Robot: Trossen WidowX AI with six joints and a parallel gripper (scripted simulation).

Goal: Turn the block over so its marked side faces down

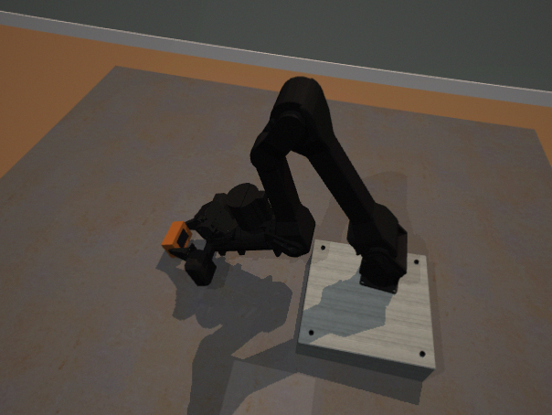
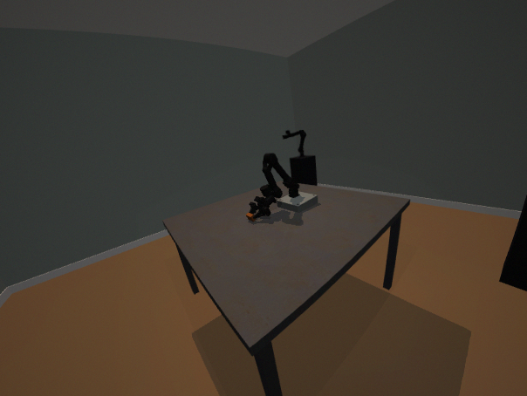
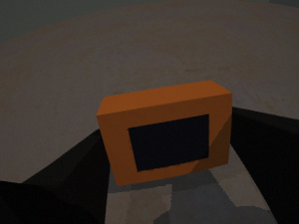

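The orange block is 1 cm behind my gripper tip.
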